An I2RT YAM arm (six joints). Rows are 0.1 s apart.
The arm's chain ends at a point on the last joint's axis. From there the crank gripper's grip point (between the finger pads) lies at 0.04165 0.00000 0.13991 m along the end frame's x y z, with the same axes.
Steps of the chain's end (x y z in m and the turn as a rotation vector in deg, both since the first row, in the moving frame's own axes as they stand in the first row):
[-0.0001 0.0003 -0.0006 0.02 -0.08 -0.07]
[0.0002 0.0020 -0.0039 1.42 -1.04 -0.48]
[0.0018 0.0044 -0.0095 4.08 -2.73 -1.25]
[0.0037 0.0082 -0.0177 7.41 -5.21 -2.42]
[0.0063 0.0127 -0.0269 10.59 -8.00 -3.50]
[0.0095 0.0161 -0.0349 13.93 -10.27 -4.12]
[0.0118 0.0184 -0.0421 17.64 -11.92 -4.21]
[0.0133 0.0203 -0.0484 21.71 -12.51 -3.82]
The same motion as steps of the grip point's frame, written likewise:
[-0.0003 0.0002 -0.0005 0.02 -0.08 -0.07]
[-0.0024 -0.0018 -0.0032 1.42 -1.04 -0.48]
[-0.0050 -0.0065 -0.0081 4.08 -2.73 -1.25]
[-0.0096 -0.0115 -0.0158 7.41 -5.21 -2.42]
[-0.0143 -0.0154 -0.0251 10.59 -8.00 -3.50]
[-0.0172 -0.0203 -0.0342 13.93 -10.27 -4.12]
[-0.0192 -0.0269 -0.0436 17.64 -11.92 -4.21]
[-0.0191 -0.0344 -0.0533 21.71 -12.51 -3.82]

